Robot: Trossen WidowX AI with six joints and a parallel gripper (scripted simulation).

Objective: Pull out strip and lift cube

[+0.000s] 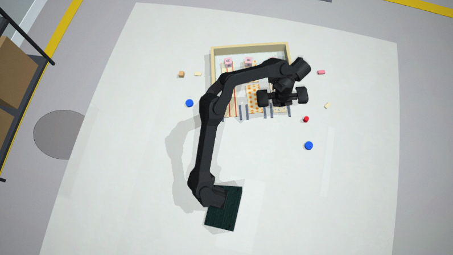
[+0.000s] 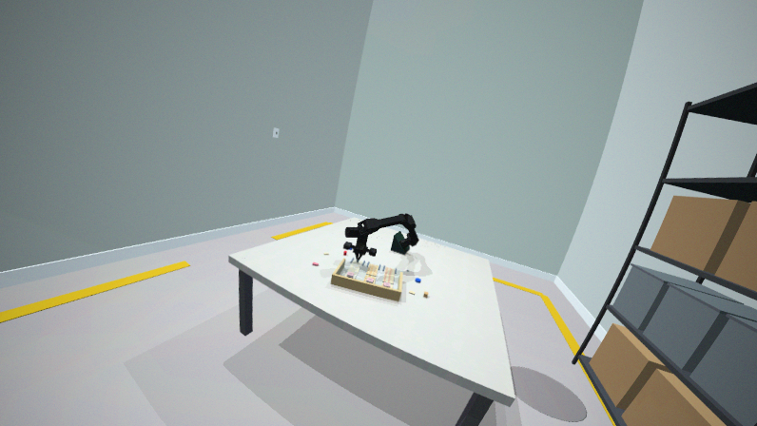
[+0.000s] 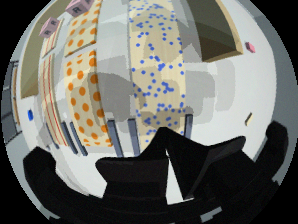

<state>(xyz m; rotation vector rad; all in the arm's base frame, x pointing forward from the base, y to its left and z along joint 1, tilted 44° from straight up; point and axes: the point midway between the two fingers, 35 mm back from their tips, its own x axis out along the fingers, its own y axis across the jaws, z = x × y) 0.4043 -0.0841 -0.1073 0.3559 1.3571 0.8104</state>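
Right now the red peg is 110 mm to the right of my gripper tip, 40 mm behind it and 10 mm above it. Also, from my gripper tip: tan block 420 mm to the left, 50 mm ahead; then pink block 190 mm ahead, 150 mm to the right.
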